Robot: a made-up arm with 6 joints. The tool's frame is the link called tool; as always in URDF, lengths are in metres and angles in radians.
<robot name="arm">
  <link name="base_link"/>
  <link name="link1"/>
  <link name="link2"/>
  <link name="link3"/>
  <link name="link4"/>
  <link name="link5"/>
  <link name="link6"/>
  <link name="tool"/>
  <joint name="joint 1" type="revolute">
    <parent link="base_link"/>
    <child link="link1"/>
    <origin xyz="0 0 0.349"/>
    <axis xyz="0 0 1"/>
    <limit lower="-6.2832" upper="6.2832" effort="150" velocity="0.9"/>
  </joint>
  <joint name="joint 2" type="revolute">
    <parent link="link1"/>
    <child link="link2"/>
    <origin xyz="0 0 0" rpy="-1.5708 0 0"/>
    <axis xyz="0 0 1"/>
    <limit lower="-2.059" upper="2.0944" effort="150" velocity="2"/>
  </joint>
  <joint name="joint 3" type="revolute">
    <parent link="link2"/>
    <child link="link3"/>
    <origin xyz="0.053 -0.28 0"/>
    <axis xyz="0 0 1"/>
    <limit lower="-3.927" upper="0.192" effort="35" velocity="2.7"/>
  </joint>
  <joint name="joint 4" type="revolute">
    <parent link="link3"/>
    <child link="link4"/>
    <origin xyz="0.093 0.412 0" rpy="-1.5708 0 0"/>
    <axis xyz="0 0 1"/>
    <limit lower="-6.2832" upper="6.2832" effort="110" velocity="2.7"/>
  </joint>
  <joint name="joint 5" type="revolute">
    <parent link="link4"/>
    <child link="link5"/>
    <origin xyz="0 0 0" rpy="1.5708 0 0"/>
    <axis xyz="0 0 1"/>
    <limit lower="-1.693" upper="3.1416" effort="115" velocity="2.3"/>
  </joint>
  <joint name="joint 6" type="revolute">
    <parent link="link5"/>
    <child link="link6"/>
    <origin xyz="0.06 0.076 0" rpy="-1.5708 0 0"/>
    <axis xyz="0 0 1"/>
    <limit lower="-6.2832" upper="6.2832" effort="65" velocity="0.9"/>
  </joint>
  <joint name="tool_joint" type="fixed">
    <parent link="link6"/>
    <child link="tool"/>
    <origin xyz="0 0 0"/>
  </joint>
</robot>
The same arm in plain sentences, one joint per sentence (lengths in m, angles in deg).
The arm has six revolute joints in a row. What follows holds with every joint at zero, and every direction is one of the base frame's. Joint 1 is mounted 0.3490 m along +z from the base frame's origin and turns about +z, from -360.00 to 360.00 deg. Joint 2 is mounted at the same point as joint 1 and turns about +y, from -117.97 to 120.00 deg. Joint 3 is mounted 0.0530 m along +x and 0.2800 m along +z from joint 2 and turns about +y, from -225.00 to 11.00 deg. Joint 4 is mounted 0.0930 m along +x and 0.4120 m along -z from joint 3 and turns about -z, from -360.00 to 360.00 deg. Joint 5 is mounted at the same point as joint 4 and turns about +y, from -97.00 to 180.00 deg. Joint 6 is mounted 0.0600 m along +x and 0.0760 m along -z from joint 5 and turns about -z, from -360.00 to 360.00 deg. The tool frame, which is the frame that the pose is given for, is mounted at the same point as joint 6; its axes are the base frame's turned by roll 180.00, pitch 0.00 and yaw 0.00 deg (as in URDF: about the fixed x, then y, then z).
